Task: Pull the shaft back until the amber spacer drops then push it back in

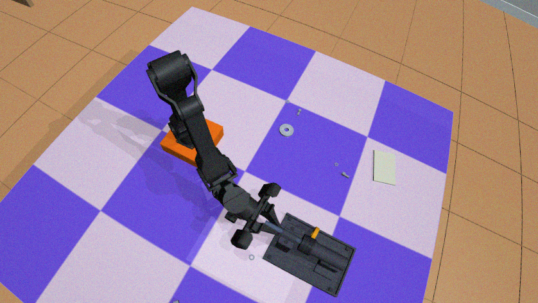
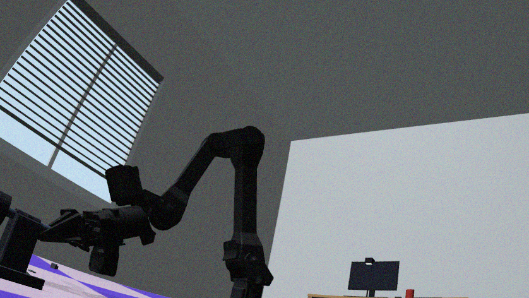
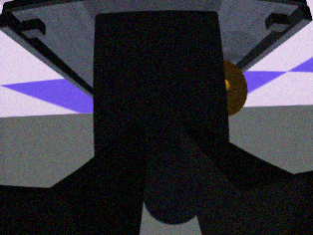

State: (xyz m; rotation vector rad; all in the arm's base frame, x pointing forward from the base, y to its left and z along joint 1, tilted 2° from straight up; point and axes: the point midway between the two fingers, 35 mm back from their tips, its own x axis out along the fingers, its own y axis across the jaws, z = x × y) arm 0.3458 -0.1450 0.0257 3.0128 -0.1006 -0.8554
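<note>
Right now the shaft is 4 cm ahead of my gripper tip and 2 cm above it. From my gripper tip the other things lie so: amber spacer 9 cm ahead, 4 cm to the left, 3 cm below; pale card 37 cm to the left, 24 cm ahead, 6 cm below.
</note>
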